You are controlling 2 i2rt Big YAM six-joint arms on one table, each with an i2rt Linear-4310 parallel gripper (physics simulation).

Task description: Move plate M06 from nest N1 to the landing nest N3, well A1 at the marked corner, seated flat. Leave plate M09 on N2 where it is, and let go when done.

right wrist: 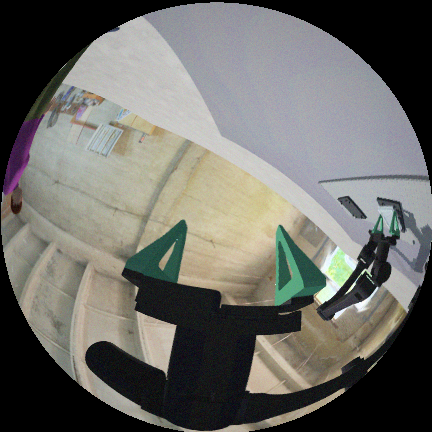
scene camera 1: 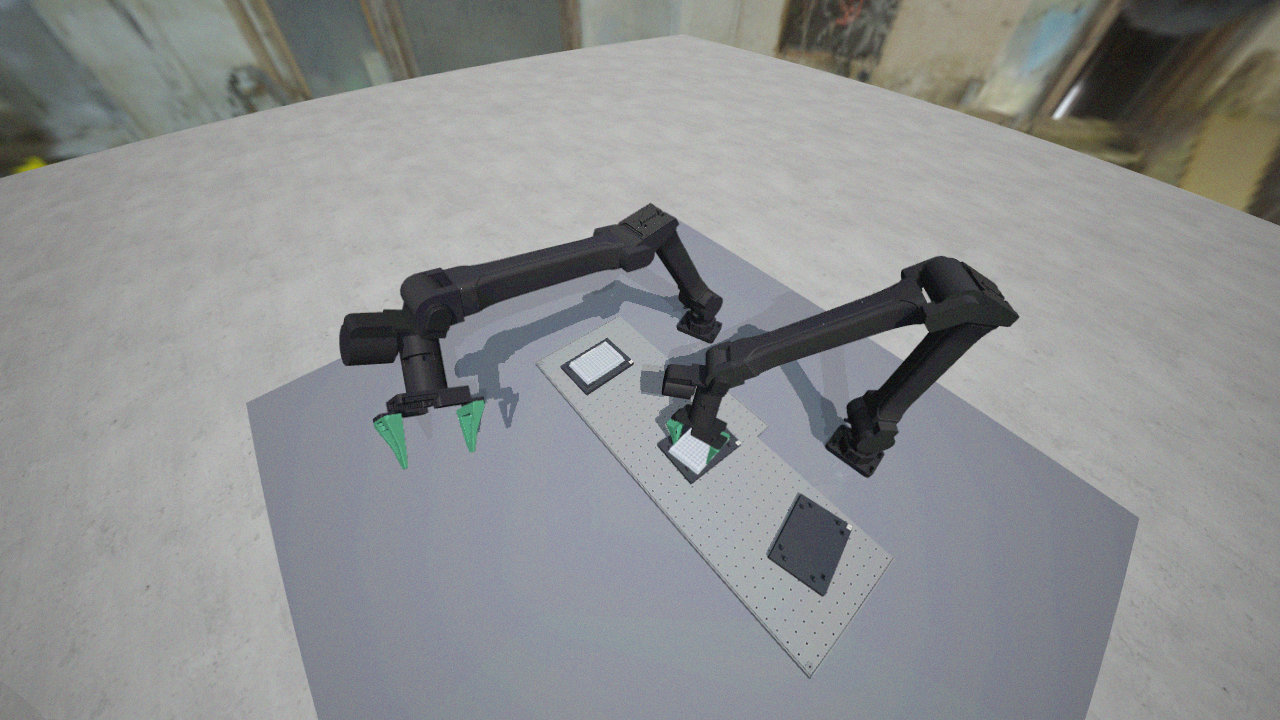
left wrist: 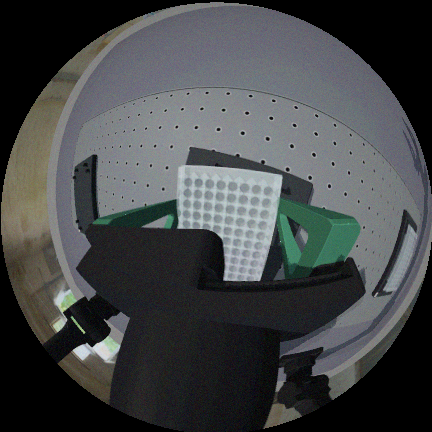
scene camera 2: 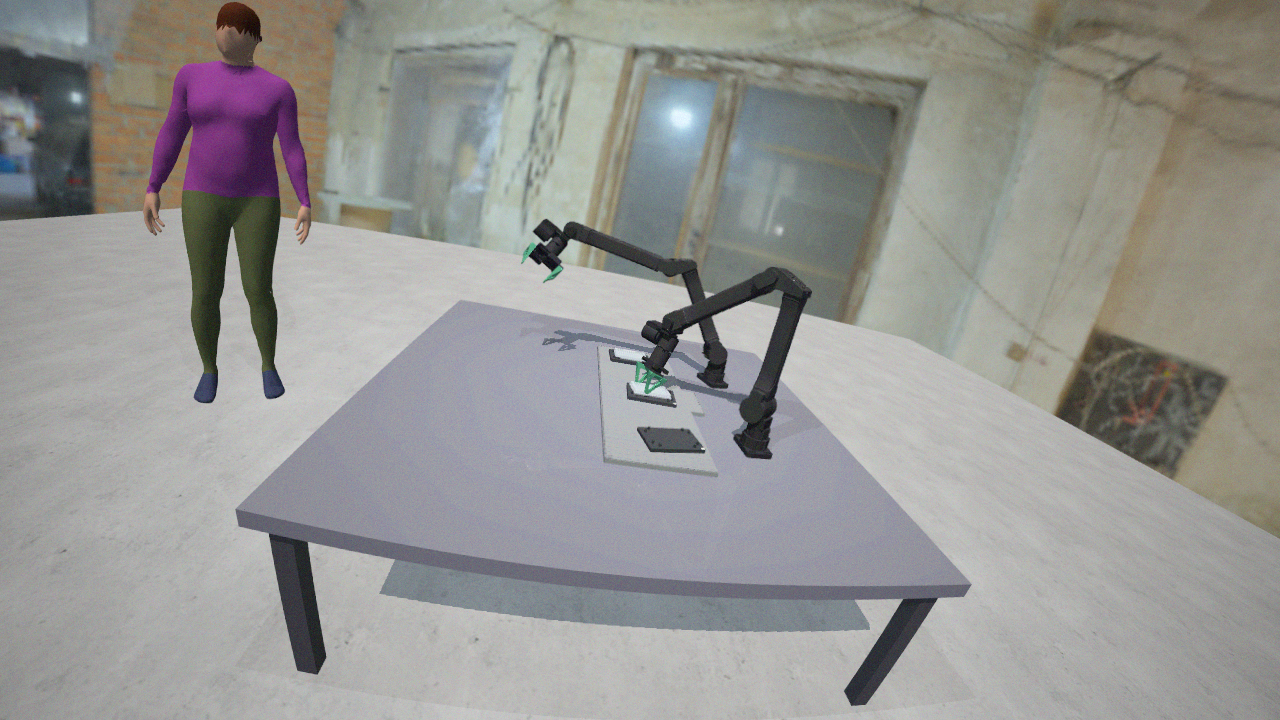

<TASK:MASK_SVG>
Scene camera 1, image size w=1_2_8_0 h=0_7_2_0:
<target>left gripper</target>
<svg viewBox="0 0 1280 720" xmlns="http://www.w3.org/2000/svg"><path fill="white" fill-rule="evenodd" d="M694 397L692 405L687 404L677 410L671 416L671 419L667 421L666 426L671 435L673 445L679 440L684 424L692 428L691 436L710 445L706 464L708 464L712 457L728 441L730 435L724 432L727 423L716 418L720 405L713 408L709 406L702 407Z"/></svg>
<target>right gripper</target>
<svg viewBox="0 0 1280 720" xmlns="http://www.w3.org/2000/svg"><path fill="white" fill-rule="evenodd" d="M440 355L431 355L430 360L423 361L422 355L411 357L409 360L403 360L401 365L406 393L397 394L387 401L388 413L382 413L373 418L374 428L391 447L402 469L408 468L402 418L424 415L428 413L427 407L434 406L434 409L461 405L462 408L456 410L469 452L475 451L477 431L485 407L484 397L471 398L469 386L448 388L443 359Z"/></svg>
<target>white well plate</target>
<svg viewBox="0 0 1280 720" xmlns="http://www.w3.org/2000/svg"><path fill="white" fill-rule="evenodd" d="M690 428L668 452L698 475L707 465L706 460L710 445L691 436L692 428Z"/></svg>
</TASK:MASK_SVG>
